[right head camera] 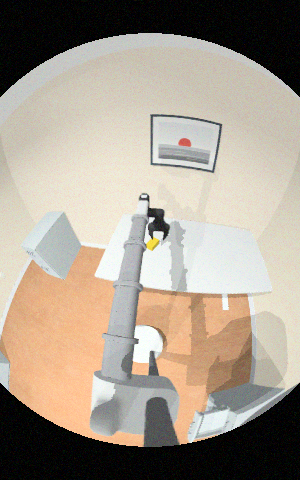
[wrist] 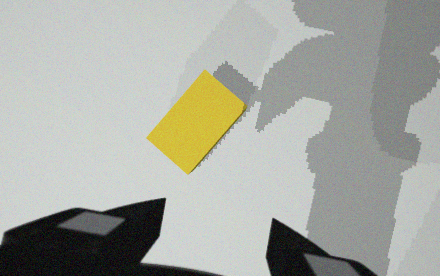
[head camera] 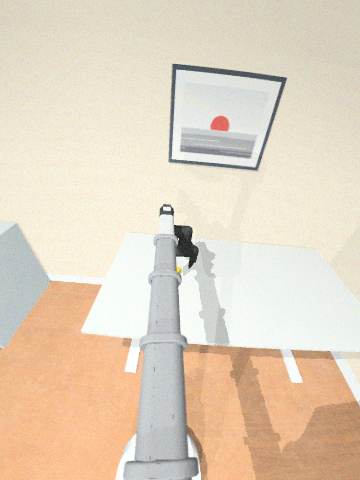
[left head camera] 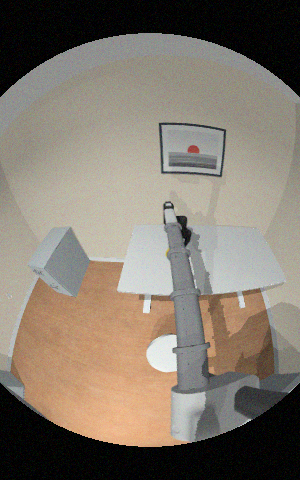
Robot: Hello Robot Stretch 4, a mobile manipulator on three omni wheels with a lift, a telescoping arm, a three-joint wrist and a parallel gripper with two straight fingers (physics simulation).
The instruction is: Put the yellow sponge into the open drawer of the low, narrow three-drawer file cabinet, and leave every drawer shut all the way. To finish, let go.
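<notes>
The yellow sponge (head camera: 178,270) (left head camera: 168,253) (right head camera: 153,244) (wrist: 196,122) lies flat on the white table (head camera: 280,300) (left head camera: 240,260) (right head camera: 225,260) (wrist: 75,100), turned at a slant in the wrist view. The arm partly hides it in the head and left head views. My gripper (right head camera: 158,238) (wrist: 215,226) is open and empty above the table. In the wrist view the sponge lies beyond the fingertips, apart from both. A grey cabinet (right head camera: 250,400) with a drawer (right head camera: 212,424) pulled out stands at the lower right of the right head view; its lower part is cut off.
Another grey cabinet (head camera: 20,280) (left head camera: 70,260) (right head camera: 57,240) stands left of the table. A round white object (left head camera: 162,352) (right head camera: 149,345) is on the floor in front of the table, partly behind the arm. A framed picture (head camera: 220,145) (left head camera: 192,160) (right head camera: 185,152) hangs on the back wall.
</notes>
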